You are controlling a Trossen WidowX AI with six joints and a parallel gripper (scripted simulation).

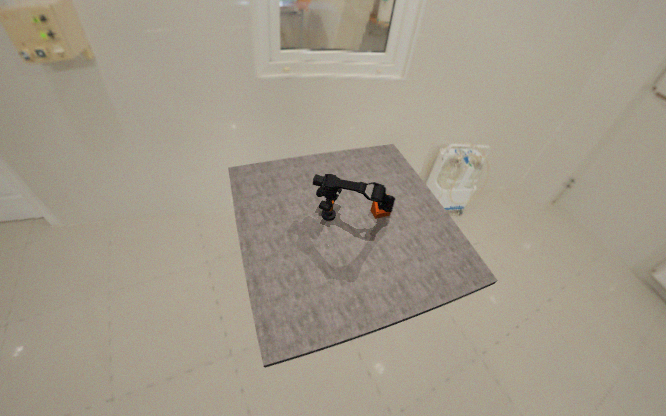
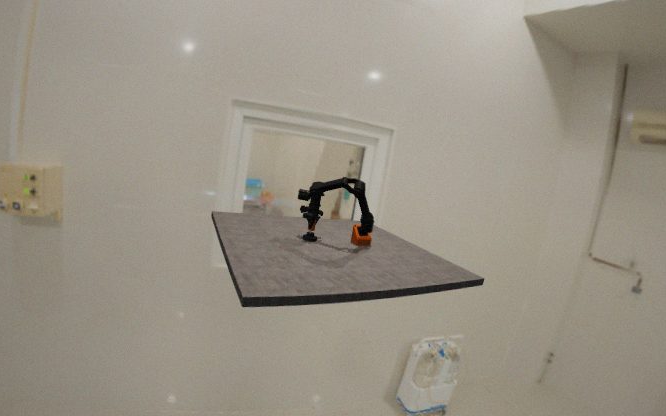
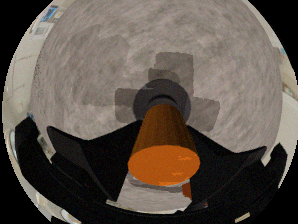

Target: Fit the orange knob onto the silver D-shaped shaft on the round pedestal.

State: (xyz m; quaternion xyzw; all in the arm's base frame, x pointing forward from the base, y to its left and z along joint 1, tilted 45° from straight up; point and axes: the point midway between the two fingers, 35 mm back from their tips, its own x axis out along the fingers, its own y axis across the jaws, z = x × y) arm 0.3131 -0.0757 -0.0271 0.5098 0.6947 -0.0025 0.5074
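Right now my gripper tip is 3 cm below the orange knob. Also, from my gripper tip: round pedestal (4 cm below).
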